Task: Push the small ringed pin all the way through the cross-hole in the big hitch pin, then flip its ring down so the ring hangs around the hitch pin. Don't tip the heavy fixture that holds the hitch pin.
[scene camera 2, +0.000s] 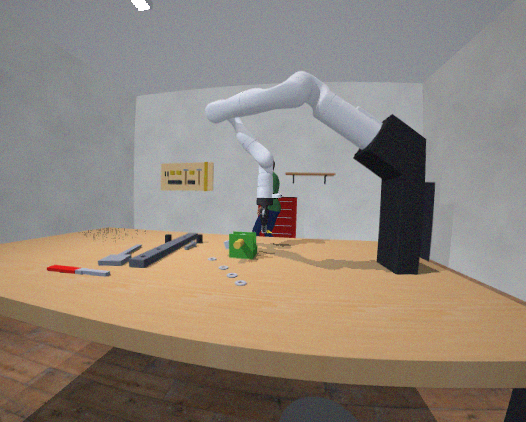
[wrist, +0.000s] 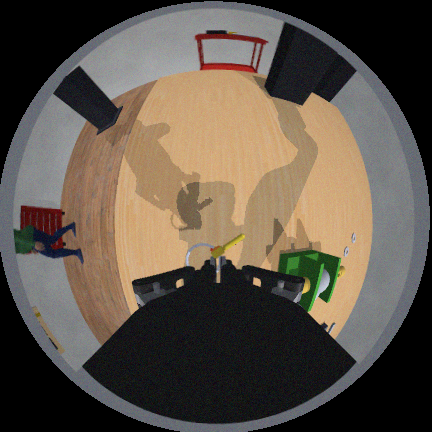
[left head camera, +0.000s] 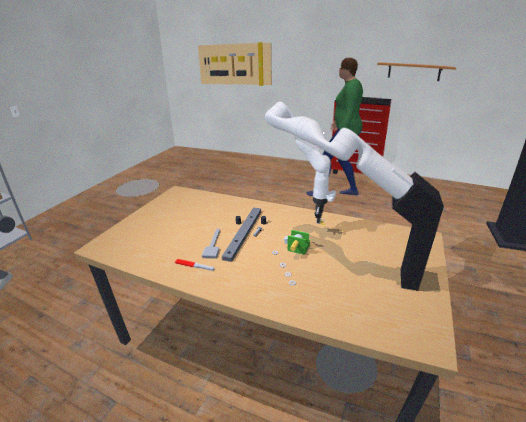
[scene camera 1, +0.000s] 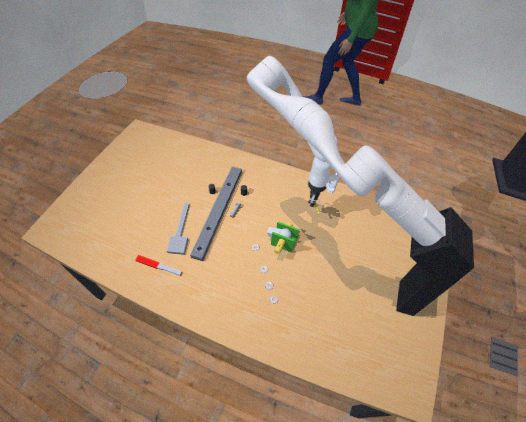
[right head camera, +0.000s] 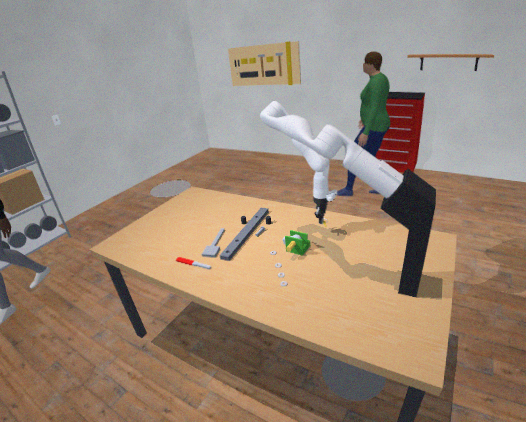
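Pixels of known places: gripper, fingertip midpoint: (scene camera 2: 264, 232) (wrist: 217, 262) (left head camera: 318, 222) (scene camera 1: 312, 205) (right head camera: 321, 223); arm's base, link origin: (scene camera 2: 370, 137) (left head camera: 403, 189) (scene camera 1: 430, 231) (right head camera: 394, 188).
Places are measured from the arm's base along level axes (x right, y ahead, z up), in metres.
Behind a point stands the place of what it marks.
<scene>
The small ringed pin (left head camera: 323, 223) @(z -0.353, x 0.241, y 0.322 m) (right head camera: 325, 224) @(z -0.354, x 0.246, y 0.323 m) (scene camera 1: 317, 208) @(z -0.354, x 0.250, y 0.327 m) (scene camera 2: 269, 232) @(z -0.357, x 0.247, y 0.327 m) (wrist: 234, 242) @(z -0.353, x 0.244, y 0.325 m) is yellow with a thin silver ring. My gripper (left head camera: 318, 220) @(z -0.363, x 0.266, y 0.352 m) (right head camera: 321, 221) @(z -0.363, x 0.266, y 0.352 m) (scene camera 1: 312, 204) @(z -0.363, x 0.266, y 0.352 m) (scene camera 2: 264, 231) @(z -0.363, x 0.266, y 0.352 m) (wrist: 217, 262) @(z -0.363, x 0.266, y 0.352 m) points down and is shut on it near its ring end. The yellow shaft sticks out sideways. In the wrist view the ring's shadow lies apart from the ring, so the pin is off the table. The green fixture (scene camera 2: 235, 254) @(z -0.411, x 0.059, y 0.444 m) (wrist: 293, 260) @(z -0.394, x 0.130, y 0.380 m) stands upright, nearer the head cameras than the gripper. The yellow hitch pin (scene camera 1: 279, 246) @(z -0.366, x 0.031, y 0.428 m) (scene camera 2: 239, 244) @(z -0.360, x 0.002, y 0.420 m) (wrist: 341, 271) @(z -0.353, x 0.016, y 0.423 m) pokes out of it. Its cross-hole cannot be made out.
A grey piece (scene camera 1: 271, 232) @(z -0.368, x 0.083, y 0.476 m) sticks out of the fixture's left side. Several washers (scene camera 1: 264, 269) @(z -0.421, x -0.058, y 0.453 m) lie in front. A long dark bar (scene camera 1: 215, 217) @(z -0.400, x 0.096, y 0.725 m), a small bolt (scene camera 1: 235, 210) @(z -0.410, x 0.165, y 0.661 m), two black cylinders (scene camera 1: 212, 188) @(z -0.388, x 0.229, y 0.796 m), a grey spatula-like tool (scene camera 1: 178, 244) @(z -0.409, x -0.071, y 0.818 m) and a red-handled tool (scene camera 1: 147, 261) @(z -0.417, x -0.181, y 0.905 m) lie left.
</scene>
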